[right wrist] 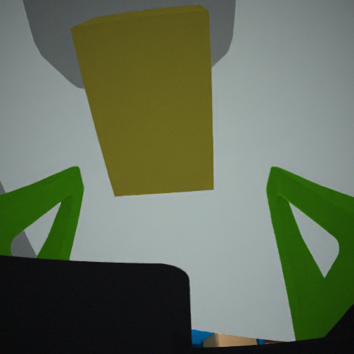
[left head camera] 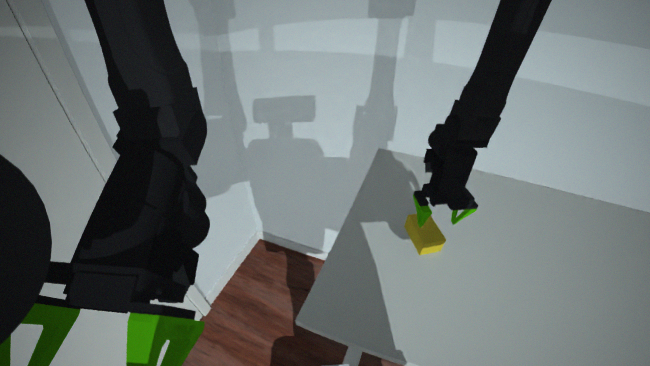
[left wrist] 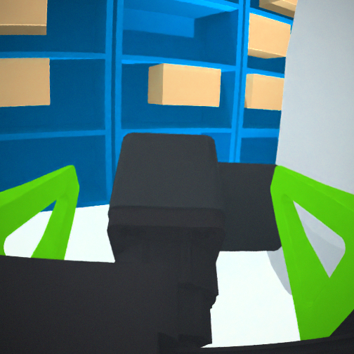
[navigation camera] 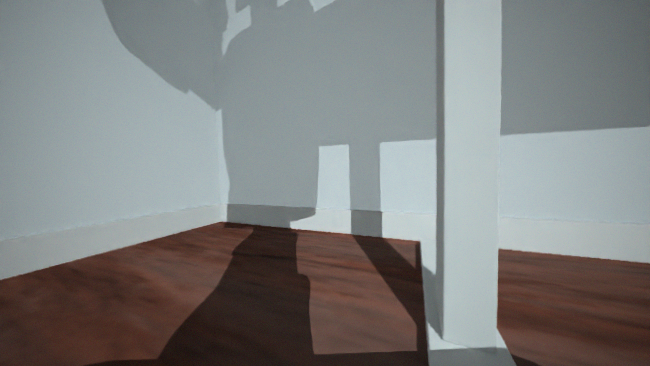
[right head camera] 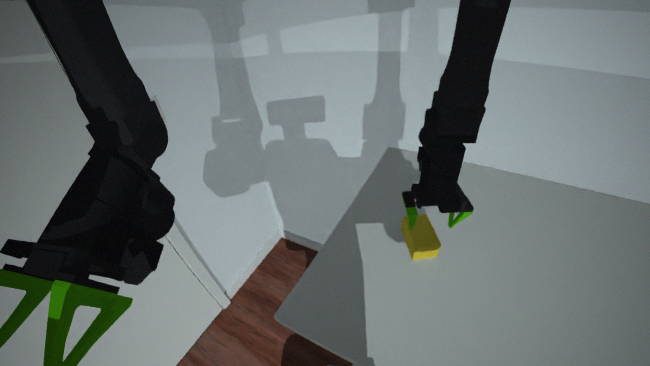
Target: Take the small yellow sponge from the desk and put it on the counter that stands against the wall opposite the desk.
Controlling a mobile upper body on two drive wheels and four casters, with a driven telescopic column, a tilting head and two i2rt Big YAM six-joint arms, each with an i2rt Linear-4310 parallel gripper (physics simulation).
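Frame: origin at the left arm's base, x ahead, y left, z up, level; centimetres.
Where they show: right gripper, between the fingertips: point(left head camera: 436, 224) point(right head camera: 430, 227).
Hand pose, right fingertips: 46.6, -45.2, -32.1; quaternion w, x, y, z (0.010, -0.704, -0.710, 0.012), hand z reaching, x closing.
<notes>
Things, the pixels of their centre, and the offset from my right fingertips, as dx, dy, dz. "*": a spot on its surface instead. Level surfaces: height alone.
- small yellow sponge, middle of its body: point(right head camera: 419, 236) point(left head camera: 424, 232) +1.7, +1.2, -4.9
- pale desk, height of its surface: dz -7.2
- white desk leg, a spot on its surface: point(navigation camera: 470, 175) * +7.3, +6.9, -80.5
- reddish wood floor, height of its surface: dz -102.2
The small yellow sponge point(left head camera: 426, 237) point(right head camera: 422, 239) point(right wrist: 152, 105) lies on the pale desk point(left head camera: 500, 300) point(right head camera: 500, 300). My right gripper point(left head camera: 440, 223) point(right head camera: 431, 226) point(right wrist: 174, 177) is open and empty above the desk, with its fingers above the sponge's far end. In the right wrist view the near end of the sponge shows between the fingertips, and the rest reaches past them. My left gripper point(left wrist: 174, 176) is open and empty, away from the desk, at the lower left of the head views. The counter does not show for certain in any view.
Blue shelves point(left wrist: 114, 100) with tan boxes point(left wrist: 187, 85) show in the left wrist view. Walls meet in a corner behind the desk. In the navigation camera a white desk leg point(navigation camera: 470, 175) stands on the reddish wood floor point(navigation camera: 360, 310).
</notes>
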